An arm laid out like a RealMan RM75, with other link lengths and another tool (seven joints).
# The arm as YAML. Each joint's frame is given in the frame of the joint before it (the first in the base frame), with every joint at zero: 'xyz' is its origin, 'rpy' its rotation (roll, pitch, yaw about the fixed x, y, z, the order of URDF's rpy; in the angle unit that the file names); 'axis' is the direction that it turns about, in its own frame. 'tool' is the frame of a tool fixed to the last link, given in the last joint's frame.
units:
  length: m
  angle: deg
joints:
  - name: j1
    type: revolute
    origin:
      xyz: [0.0, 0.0, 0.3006]
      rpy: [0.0, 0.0, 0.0]
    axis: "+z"
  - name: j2
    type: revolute
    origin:
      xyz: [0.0, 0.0, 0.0]
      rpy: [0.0, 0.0, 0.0]
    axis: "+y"
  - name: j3
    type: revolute
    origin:
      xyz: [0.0, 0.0, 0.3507]
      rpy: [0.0, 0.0, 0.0]
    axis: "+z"
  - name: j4
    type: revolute
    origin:
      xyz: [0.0, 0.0, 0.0]
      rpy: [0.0, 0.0, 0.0]
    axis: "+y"
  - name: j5
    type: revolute
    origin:
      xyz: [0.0, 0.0, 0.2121]
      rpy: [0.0, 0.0, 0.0]
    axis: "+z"
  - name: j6
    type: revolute
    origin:
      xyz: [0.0, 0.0, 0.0]
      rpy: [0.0, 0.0, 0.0]
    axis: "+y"
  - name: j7
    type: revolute
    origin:
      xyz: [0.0, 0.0, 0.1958]
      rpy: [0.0, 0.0, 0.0]
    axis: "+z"
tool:
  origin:
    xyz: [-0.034, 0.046, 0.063]
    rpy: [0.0, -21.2, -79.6]
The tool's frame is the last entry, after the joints.
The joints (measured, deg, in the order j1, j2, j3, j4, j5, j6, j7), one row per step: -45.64 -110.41 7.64 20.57 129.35 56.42 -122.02; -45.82 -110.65 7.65 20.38 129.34 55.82 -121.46; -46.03 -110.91 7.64 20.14 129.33 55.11 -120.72; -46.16 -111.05 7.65 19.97 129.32 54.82 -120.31; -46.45 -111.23 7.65 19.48 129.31 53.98 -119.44; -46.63 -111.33 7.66 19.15 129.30 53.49 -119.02; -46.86 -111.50 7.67 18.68 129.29 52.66 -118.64; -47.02 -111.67 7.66 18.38 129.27 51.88 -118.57; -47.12 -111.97 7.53 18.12 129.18 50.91 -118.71; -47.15 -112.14 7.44 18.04 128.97 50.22 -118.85; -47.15 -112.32 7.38 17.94 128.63 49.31 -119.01; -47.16 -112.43 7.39 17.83 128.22 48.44 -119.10; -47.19 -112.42 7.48 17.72 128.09 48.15 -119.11; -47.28 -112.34 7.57 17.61 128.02 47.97 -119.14; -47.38 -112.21 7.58 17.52 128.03 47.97 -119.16
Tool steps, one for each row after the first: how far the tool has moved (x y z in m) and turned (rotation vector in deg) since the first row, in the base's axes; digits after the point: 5 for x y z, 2 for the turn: 0.00041 0.00079 -0.00329 0.04 0.44 -0.09; 0.00074 0.00172 -0.00699 0.11 1.02 -0.22; 0.00150 0.00195 -0.00936 0.07 1.28 -0.38; 0.00212 0.00314 -0.01351 0.07 1.93 -0.56; 0.00271 0.00379 -0.01608 0.02 2.23 -0.62; 0.00300 0.00484 -0.01976 0.00 2.52 -0.45; 0.00276 0.00600 -0.02231 0.07 2.64 -0.07; 0.00192 0.00725 -0.02520 0.27 2.49 0.67; 0.00091 0.00868 -0.02579 0.62 2.34 1.27; -0.00093 0.01053 -0.02603 1.11 2.18 2.07; -0.00270 0.01257 -0.02564 1.63 2.10 2.78; -0.00313 0.01322 -0.02568 1.72 2.14 2.95; -0.00290 0.01414 -0.02521 1.78 2.19 2.99; -0.00226 0.01495 -0.02430 1.79 2.22 2.90
